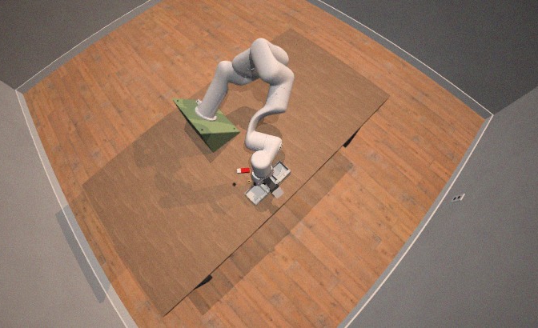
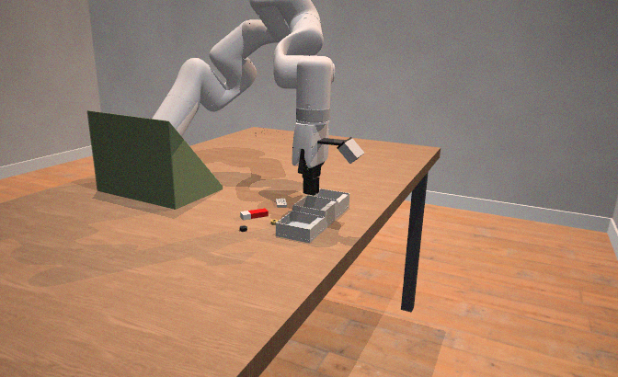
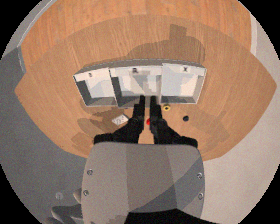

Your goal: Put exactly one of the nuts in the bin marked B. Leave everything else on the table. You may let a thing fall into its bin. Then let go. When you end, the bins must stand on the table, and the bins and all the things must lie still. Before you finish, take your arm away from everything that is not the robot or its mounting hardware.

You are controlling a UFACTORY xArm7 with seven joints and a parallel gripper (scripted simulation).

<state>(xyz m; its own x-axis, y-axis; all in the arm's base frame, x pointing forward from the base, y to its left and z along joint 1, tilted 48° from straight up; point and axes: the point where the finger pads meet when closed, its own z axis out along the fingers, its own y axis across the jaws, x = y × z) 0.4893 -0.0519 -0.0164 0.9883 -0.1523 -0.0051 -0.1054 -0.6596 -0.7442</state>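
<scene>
Right now the yellow nut is 80 mm behind my hand, 40 mm to the right of it and 90 mm below it. The rest, counted from my hand: white die 120 mm behind, 90 mm to the left, 90 mm below.
</scene>
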